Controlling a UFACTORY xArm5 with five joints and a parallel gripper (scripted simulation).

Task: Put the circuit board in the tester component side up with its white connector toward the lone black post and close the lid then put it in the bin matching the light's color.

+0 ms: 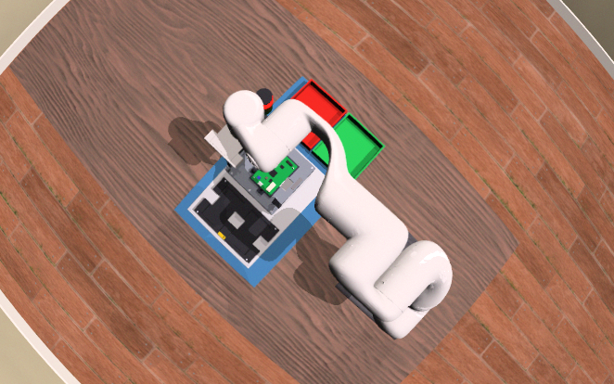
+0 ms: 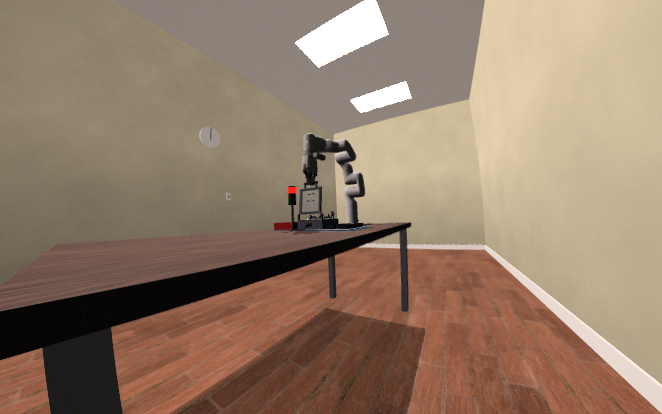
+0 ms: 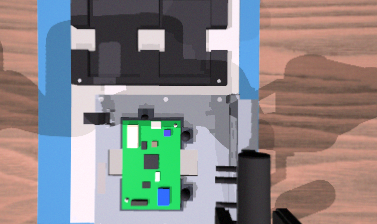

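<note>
My gripper is now 210 mm above the green circuit board and 80 mm past it. The rest, counted from my hand: green bin: 270 mm below, 200 mm to the right, 190 mm behind; then tester lid: 100 mm below, 10 mm ahead; then red bin: 270 mm below, 200 mm to the right, 40 mm behind.
</note>
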